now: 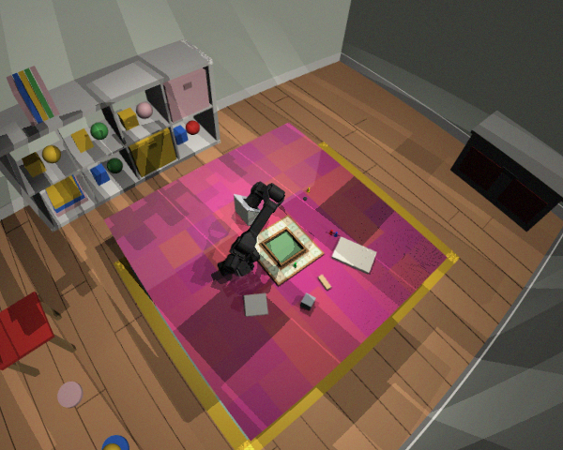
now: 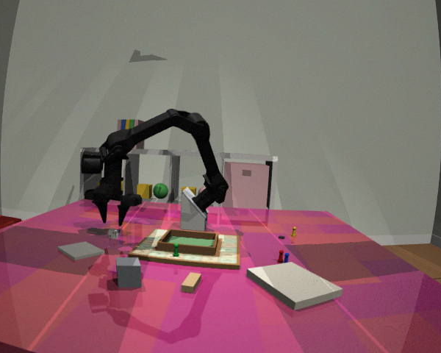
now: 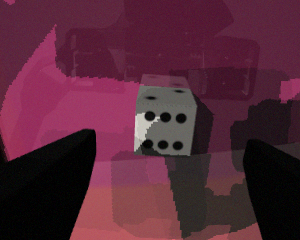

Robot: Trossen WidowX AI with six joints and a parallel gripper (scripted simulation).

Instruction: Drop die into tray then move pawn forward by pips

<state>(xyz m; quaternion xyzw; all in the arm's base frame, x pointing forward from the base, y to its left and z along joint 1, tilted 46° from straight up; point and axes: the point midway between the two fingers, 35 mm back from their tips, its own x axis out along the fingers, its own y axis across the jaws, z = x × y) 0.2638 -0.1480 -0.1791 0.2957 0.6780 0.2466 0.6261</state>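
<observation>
The white die is 30 mm below my gripper tip. Also, from my gripper tip: green dice tray: 250 mm to the left, 40 mm below; white tile: 170 mm ahead, 30 mm to the right, 40 mm below; green pawn: 120 mm ahead, 230 mm to the left, 20 mm below.
</observation>
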